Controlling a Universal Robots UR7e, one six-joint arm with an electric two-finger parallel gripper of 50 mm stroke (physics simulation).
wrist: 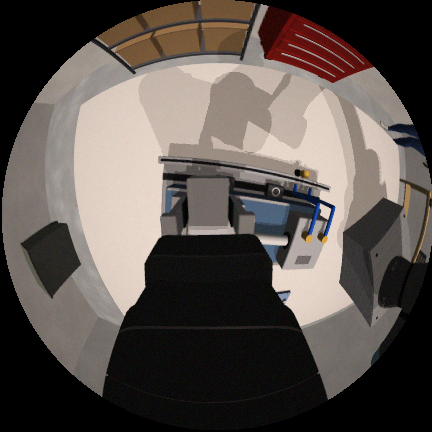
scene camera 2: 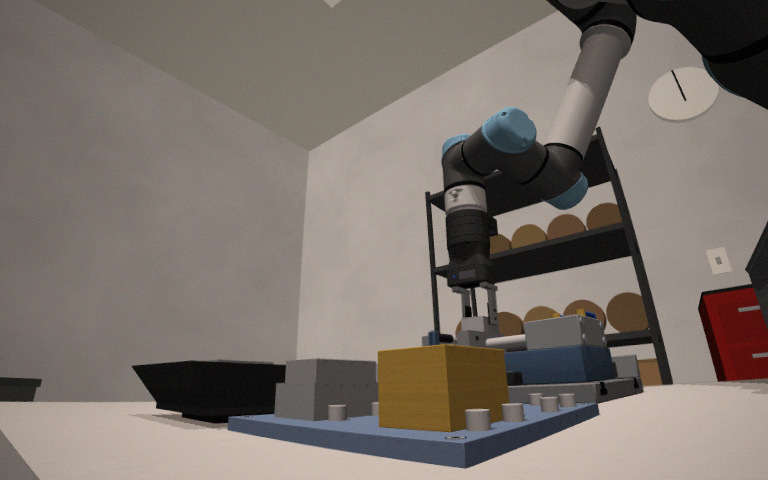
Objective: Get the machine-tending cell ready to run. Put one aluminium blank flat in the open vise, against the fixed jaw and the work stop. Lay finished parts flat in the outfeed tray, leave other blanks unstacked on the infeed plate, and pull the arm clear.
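Pixels of known places: gripper, fingertip midpoint: point(wrist: 207, 204) point(scene camera 2: 480, 325); arm's base, origin of the base link: point(wrist: 390, 281).
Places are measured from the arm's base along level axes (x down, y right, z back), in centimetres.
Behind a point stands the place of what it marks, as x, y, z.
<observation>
My gripper point(scene camera 2: 478, 316) {8.6, 12.1, -51.3} point(wrist: 207, 204) {8.6, 12.1, -51.3} points down and is shut on a grey aluminium blank point(scene camera 2: 473, 324) {8.7, 9.2, -50.7} point(wrist: 208, 200) {7.4, 12.9, -51.2}. The blank is low over the jaw end of the vise, which has a blue body point(scene camera 2: 557, 363) {15.9, 1.5, -34.8} point(wrist: 272, 215) {14.1, 10.2, -41.4}. In the scene view a grey jaw block point(scene camera 2: 471, 338) {11.7, 2.7, -47.0} stands in front of the blank's lower part, so I cannot tell whether it touches the vise bed, fixed jaw or work stop. Grey blocks point(scene camera 2: 345, 390) {17.7, -28.1, -36.1} and a yellow block point(scene camera 2: 416, 387) {17.5, -29.8, -28.6} stand on the blue plate point(scene camera 2: 351, 440) {19.6, -32.1, -30.5}. A black tray point(scene camera 2: 220, 384) {17.3, -33.1, -43.7} stands left of the plate.
The vise's grey cylinder housing point(scene camera 2: 552, 332) {12.2, 2.5, -35.2} point(wrist: 302, 245) {10.5, 7.1, -36.6} is right of the gripper, with blue hoses point(wrist: 314, 220) {9.1, 11.7, -37.0} on it. Short pegs point(scene camera 2: 478, 420) {18.9, -28.9, -26.1} rise from the plate. A shelf rack point(scene camera 2: 642, 271) and a red cabinet point(scene camera 2: 736, 333) point(wrist: 312, 45) stand behind.
</observation>
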